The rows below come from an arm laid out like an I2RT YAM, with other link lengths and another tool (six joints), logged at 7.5 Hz.
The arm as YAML. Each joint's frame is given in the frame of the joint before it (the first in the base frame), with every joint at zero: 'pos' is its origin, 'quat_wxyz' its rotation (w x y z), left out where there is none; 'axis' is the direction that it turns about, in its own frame. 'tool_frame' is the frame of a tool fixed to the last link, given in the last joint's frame.
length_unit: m
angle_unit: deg
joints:
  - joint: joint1
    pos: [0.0, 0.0, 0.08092]
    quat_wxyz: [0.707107, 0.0, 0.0, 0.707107]
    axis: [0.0, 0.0, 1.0]
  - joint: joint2
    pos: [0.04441, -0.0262, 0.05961]
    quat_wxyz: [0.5, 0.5, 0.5, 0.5]
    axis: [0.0, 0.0, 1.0]
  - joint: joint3
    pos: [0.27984, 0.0, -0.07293]
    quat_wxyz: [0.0, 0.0, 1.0, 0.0]
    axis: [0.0, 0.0, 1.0]
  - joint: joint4
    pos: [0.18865, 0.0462, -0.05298]
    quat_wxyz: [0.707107, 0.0, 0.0, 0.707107]
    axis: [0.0, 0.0, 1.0]
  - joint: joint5
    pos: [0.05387, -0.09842, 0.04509]
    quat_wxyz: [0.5, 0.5, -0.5, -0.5]
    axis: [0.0, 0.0, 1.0]
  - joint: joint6
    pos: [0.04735, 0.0, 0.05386]
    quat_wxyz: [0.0, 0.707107, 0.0, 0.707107]
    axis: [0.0, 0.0, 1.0]
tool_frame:
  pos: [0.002, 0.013, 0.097]
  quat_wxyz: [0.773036, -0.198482, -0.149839, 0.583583]
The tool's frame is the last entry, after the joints.
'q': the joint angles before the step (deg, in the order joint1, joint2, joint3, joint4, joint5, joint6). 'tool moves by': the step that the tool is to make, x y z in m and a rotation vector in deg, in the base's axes. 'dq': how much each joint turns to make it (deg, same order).
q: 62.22, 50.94, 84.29, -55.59, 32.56, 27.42
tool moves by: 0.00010, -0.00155, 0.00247, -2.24, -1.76, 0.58
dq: -0.01, -0.05, 0.45, 0.03, 0.43, -3.13
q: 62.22, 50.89, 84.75, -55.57, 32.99, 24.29
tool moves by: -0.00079, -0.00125, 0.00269, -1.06, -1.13, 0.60
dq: -0.01, -0.20, 0.41, 0.03, -0.02, -1.92
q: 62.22, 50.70, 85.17, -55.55, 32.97, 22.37
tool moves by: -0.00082, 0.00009, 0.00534, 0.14, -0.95, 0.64
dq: -0.01, -0.09, 0.63, 0.46, -0.34, -1.14
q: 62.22, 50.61, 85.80, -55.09, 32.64, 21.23
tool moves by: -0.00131, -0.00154, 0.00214, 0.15, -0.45, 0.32
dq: -0.01, -0.39, 0.18, 0.04, -0.20, -0.50
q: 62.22, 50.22, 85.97, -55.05, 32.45, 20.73
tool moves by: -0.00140, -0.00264, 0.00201, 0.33, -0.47, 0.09
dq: 0.00, -0.59, 0.03, 0.07, 0.00, -0.33
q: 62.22, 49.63, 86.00, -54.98, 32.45, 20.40
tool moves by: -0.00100, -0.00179, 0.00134, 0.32, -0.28, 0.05
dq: 0.01, -0.42, -0.01, 0.07, -0.01, -0.13
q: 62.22, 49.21, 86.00, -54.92, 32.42, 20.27
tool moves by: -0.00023, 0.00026, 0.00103, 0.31, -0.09, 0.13
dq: 0.00, -0.06, 0.00, 0.24, -0.14, 0.03
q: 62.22, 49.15, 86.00, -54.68, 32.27, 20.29
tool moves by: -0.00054, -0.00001, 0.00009, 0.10, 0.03, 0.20
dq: -0.01, -0.09, 0.00, -0.02, -0.22, 0.01
